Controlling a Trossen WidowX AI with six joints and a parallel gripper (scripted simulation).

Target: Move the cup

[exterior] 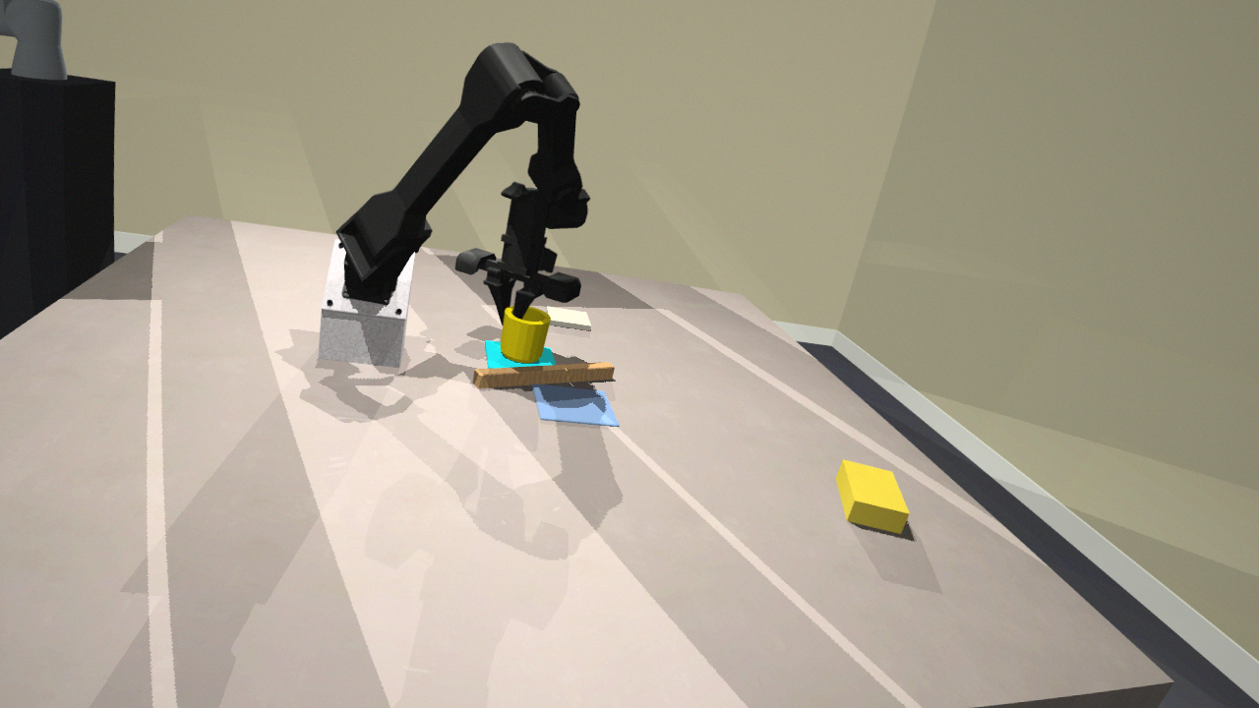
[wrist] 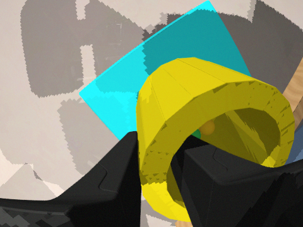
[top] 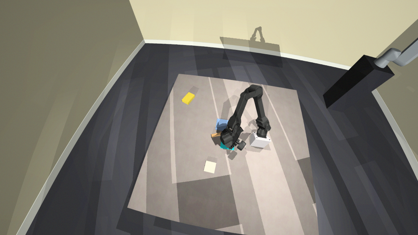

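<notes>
Right now my gripper tip is 2 cm short of the cyan pad, 2 cm to the left of it and 5 cm above it. Also, from my gripper tip: wooden stick: 6 cm ahead, 9 cm to the right, 4 cm below; white tile: 12 cm ahead, 20 cm to the left, 4 cm below.
</notes>
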